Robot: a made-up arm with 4 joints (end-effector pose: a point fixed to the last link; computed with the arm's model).
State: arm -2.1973 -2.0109 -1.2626 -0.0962
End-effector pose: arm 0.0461 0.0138 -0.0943 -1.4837 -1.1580 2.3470
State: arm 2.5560 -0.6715 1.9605 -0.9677
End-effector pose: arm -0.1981 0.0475 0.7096 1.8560 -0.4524 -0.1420
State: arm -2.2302 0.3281 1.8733 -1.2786
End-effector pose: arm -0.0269 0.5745 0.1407 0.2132 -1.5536 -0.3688
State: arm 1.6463 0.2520 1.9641 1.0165
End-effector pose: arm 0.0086 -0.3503 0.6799 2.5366 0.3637 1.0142
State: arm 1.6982 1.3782 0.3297 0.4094
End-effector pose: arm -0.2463 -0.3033 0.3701 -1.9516 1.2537 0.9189
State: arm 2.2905 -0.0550 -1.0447 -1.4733
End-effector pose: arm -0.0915 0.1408 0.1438 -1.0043 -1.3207 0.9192
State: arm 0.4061 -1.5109 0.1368 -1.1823
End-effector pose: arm 0.2036 -0.2038 0.0357 -1.2903 -1.1150 -1.0865
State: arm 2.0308 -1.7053 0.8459 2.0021
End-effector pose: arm 0.0223 -0.3546 0.4893 0.4405 -0.3885 -2.2408
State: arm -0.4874 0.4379 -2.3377 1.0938
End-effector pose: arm 0.0191 -0.4189 0.1462 2.3128 0.6986 1.8766
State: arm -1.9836 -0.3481 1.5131 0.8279
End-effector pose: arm -0.1096 0.5549 0.0569 0.4231 1.1575 0.2573
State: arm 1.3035 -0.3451 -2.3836 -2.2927
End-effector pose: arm -0.2200 -0.0019 0.5969 0.7020 -2.3461 -1.2389
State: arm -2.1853 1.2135 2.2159 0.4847
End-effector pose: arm 0.2652 0.4549 0.1110 0.1411 -0.5164 -0.6790
